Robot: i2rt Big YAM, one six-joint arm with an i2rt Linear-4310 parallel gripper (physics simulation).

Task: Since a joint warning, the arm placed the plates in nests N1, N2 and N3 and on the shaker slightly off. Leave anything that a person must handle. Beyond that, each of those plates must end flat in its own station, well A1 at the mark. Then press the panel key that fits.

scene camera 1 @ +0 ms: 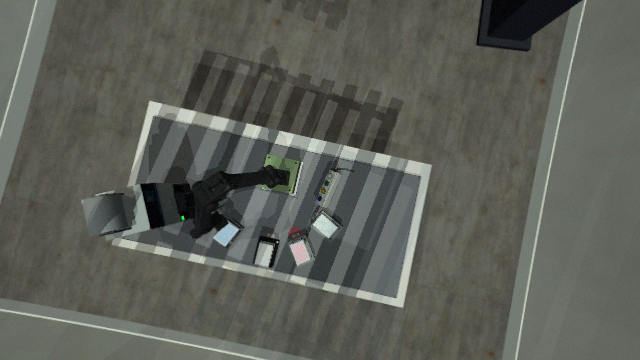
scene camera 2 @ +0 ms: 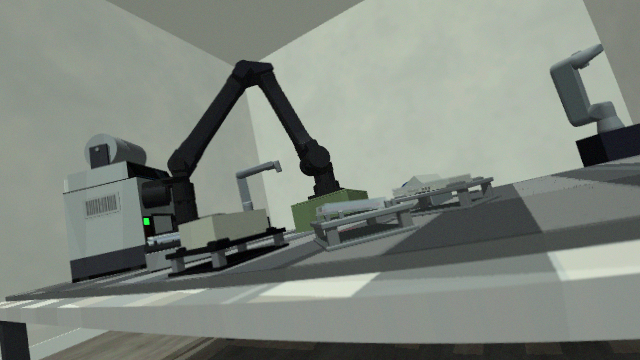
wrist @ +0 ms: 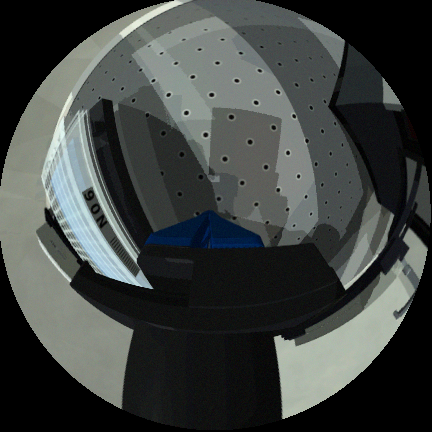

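Observation:
My gripper [scene camera 1: 282, 176] [scene camera 2: 325, 192] [wrist: 209, 216] is shut with nothing between its blue fingertips. It sits low over the green shaker [scene camera 1: 290, 184] [scene camera 2: 340, 206] at the back middle of the table. Along the front edge stand a pale blue plate [scene camera 1: 226, 233], a white plate in a black nest [scene camera 1: 265, 253] [scene camera 2: 222, 225], a pink plate [scene camera 1: 299, 251] with a red tag [scene camera 1: 294, 231], and a white plate [scene camera 1: 325, 224]. The key panel [scene camera 1: 328, 188] lies right of the shaker. In the wrist view a plate labelled N06 [wrist: 86, 225] shows at the left.
The arm's base unit [scene camera 1: 158, 205] [scene camera 2: 105, 219] stands at the table's left end. The grey nests [scene camera 2: 358, 214] [scene camera 2: 451, 188] are raised on legs. A second grey arm on a dark pedestal [scene camera 2: 601, 143] stands off the table at the far right.

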